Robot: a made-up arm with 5 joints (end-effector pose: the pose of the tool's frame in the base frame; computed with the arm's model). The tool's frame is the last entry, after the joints. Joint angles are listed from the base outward.
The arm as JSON. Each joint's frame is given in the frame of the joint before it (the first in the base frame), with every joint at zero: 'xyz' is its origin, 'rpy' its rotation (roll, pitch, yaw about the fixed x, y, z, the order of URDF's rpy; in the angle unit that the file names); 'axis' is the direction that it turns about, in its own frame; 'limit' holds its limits. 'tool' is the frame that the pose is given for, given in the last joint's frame.
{
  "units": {
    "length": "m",
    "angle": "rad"
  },
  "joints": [
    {
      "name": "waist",
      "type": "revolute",
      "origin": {
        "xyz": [
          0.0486,
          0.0,
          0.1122
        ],
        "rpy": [
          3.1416,
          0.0,
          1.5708
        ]
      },
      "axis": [
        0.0,
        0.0,
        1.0
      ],
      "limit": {
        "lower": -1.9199,
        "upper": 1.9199
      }
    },
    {
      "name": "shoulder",
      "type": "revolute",
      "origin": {
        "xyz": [
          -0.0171,
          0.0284,
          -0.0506
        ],
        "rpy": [
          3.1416,
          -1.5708,
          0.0
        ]
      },
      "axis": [
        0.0,
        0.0,
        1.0
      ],
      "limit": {
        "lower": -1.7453,
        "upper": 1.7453
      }
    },
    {
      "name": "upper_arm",
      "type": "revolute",
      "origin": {
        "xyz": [
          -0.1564,
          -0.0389,
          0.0
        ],
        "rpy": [
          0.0,
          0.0,
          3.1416
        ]
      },
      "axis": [
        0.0,
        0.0,
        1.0
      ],
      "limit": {
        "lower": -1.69,
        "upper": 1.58
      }
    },
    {
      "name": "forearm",
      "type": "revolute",
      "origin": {
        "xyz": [
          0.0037,
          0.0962,
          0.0
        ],
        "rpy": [
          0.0,
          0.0,
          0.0
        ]
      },
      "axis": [
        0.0,
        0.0,
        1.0
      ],
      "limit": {
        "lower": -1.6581,
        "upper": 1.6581
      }
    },
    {
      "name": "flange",
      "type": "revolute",
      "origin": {
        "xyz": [
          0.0,
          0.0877,
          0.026
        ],
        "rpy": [
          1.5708,
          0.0,
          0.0
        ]
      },
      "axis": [
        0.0,
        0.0,
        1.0
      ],
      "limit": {
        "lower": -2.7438,
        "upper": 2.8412
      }
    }
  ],
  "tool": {
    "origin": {
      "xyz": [
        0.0,
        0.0,
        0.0
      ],
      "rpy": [
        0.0,
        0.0,
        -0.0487
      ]
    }
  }
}
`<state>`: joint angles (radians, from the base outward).
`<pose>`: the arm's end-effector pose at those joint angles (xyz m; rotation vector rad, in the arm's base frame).
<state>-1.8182 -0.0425 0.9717 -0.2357 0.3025</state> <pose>-0.0062 0.1807 0.1898 0.7364 -0.7411 1.9161</pose>
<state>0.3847 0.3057 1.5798 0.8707 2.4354</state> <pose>0.0566 0.0064 0.1747 1.3592 0.2545 1.7288</pose>
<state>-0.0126 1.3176 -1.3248 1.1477 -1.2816</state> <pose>0.3708 0.0130 0.0890 0.2878 -0.3622 -1.2961</pose>
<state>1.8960 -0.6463 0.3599 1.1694 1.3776</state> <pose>0.0212 -0.1091 0.2740 -0.6962 0.0290 -0.5443</pose>
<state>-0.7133 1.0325 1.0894 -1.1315 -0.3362</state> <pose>0.1815 0.1268 0.0523 0.3043 -0.4972 0.3191</pose>
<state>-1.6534 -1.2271 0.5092 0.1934 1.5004</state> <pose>0.0364 0.0393 0.3621 0.2724 -2.6920 1.5603</pose>
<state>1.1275 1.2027 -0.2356 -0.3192 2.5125</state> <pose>0.1921 -0.2816 0.0528 -0.9658 0.2209 1.2343</pose>
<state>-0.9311 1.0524 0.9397 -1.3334 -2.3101</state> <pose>0.1709 0.1793 0.0635 0.9865 0.0733 -1.3204</pose>
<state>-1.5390 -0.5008 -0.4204 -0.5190 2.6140</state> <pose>0.0414 0.0544 0.4845 1.5101 2.6798 -0.1783</pose>
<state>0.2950 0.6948 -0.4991 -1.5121 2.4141</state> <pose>0.3149 -0.0716 0.3278 -2.9077 -0.7134 0.3293</pose>
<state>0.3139 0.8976 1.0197 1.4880 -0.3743</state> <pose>0.1094 -0.0104 0.1610 -0.1017 1.8630 -0.5146</pose>
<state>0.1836 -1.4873 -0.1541 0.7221 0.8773</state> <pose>-0.0299 0.0236 0.3800 -1.2170 -2.1958 0.2688</pose>
